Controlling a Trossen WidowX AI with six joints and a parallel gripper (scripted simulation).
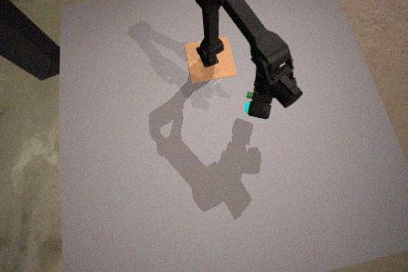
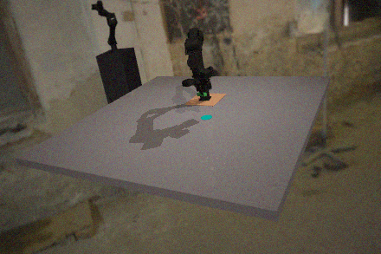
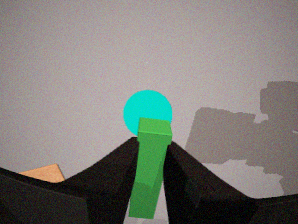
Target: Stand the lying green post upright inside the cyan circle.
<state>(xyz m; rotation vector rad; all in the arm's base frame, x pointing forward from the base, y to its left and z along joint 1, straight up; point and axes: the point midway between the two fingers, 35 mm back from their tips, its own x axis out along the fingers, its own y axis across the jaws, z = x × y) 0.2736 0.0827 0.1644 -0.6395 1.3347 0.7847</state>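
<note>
My gripper tip is 10 mm past the cyan circle, 10 mm to the left of it and 130 mm above it. The rest, counted from my gripper tip: green post (10 mm behind, 20 mm to the right).
</note>
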